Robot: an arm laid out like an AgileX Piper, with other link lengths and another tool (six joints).
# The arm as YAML. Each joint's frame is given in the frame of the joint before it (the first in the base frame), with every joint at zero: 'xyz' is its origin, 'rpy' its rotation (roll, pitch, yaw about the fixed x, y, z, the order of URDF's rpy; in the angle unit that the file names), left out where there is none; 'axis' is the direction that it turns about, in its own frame. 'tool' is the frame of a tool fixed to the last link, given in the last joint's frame.
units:
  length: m
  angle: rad
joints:
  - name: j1
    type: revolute
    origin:
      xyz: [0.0, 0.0, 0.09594]
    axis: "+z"
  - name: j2
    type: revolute
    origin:
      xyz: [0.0, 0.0, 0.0]
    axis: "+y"
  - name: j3
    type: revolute
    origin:
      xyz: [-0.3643, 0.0, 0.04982]
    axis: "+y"
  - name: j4
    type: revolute
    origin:
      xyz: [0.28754, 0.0, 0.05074]
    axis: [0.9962, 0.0, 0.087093]
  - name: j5
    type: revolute
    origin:
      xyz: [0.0, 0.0, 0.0]
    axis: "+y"
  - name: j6
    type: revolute
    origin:
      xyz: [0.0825, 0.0, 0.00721]
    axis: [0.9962, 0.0, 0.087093]
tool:
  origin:
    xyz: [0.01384, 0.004, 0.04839]
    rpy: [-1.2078, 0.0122, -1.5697]
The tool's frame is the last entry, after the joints.
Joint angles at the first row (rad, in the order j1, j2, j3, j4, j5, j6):
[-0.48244, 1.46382, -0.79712, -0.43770, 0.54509, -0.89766]
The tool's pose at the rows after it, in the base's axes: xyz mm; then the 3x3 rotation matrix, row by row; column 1 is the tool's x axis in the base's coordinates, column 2 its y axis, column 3 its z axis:
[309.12 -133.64 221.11], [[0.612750 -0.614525 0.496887], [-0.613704 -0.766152 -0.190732], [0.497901 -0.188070 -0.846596]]
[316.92 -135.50 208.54], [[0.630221 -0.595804 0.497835], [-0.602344 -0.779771 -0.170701], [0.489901 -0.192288 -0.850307]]
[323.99 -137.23 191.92], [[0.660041 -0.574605 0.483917], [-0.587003 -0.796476 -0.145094], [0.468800 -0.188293 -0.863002]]
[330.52 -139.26 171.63], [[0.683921 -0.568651 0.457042], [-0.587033 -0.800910 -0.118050], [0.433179 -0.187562 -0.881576]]
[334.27 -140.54 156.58], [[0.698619 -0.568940 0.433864], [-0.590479 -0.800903 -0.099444], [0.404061 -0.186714 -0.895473]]
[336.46 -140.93 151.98], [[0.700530 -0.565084 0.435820], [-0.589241 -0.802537 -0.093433], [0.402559 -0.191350 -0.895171]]
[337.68 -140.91 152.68], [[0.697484 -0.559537 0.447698], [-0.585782 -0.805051 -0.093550], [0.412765 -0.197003 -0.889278]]
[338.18 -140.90 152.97], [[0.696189 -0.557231 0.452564], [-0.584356 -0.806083 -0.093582], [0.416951 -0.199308 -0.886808]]
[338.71 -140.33 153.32], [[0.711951 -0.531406 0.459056], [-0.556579 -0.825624 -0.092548], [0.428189 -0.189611 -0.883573]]
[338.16 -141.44 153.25], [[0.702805 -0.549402 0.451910], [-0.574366 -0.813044 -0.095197], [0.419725 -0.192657 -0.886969]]
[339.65 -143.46 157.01], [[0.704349 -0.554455 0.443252], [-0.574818 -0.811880 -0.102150], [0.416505 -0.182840 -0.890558]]
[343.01 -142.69 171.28], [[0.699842 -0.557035 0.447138], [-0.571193 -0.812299 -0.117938], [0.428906 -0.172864 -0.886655]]
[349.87 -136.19 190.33], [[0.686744 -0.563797 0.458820], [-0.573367 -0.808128 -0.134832], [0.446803 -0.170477 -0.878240]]
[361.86 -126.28 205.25], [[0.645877 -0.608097 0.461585], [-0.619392 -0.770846 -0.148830], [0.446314 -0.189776 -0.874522]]
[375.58 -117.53 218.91], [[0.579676 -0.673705 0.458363], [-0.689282 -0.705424 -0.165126], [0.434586 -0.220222 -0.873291]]
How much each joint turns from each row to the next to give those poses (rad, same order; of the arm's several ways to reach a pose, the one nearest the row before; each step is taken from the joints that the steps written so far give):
[0.00001, 0.04589, 0.00000, -0.00001, -0.04506, -0.02759]
[-0.00001, 0.04339, 0.00000, 0.00176, -0.04221, -0.01393]
[0.00001, 0.05214, -0.00001, 0.00236, -0.03503, -0.02559]
[0.00000, 0.06067, 0.00001, 0.00324, -0.02492, -0.01103]
[-0.00003, 0.04369, 0.00000, 0.00104, -0.01330, -0.00312]
[0.00001, 0.01491, -0.00002, 0.00002, -0.01572, -0.00001]
[0.00001, 0.00000, 0.00001, -0.00002, -0.01361, 0.00002]
[0.00001, 0.00000, 0.00000, -0.00001, -0.00560, 0.00002]
[0.00116, -0.00001, -0.00100, -0.01131, -0.01336, -0.01915]
[-0.00207, 0.00001, -0.00100, 0.00417, 0.01280, 0.01303]
[0.00000, -0.00287, -0.01577, 0.00039, 0.02602, -0.00402]
[0.01103, -0.02416, -0.02834, 0.00275, 0.04515, -0.00001]
[0.03075, -0.02977, -0.03702, -0.00001, 0.05786, 0.02702]
[0.04668, -0.01073, -0.04384, 0.00318, 0.07421, 0.08899]
[0.04567, -0.00002, -0.05138, 0.01150, 0.08429, 0.11504]

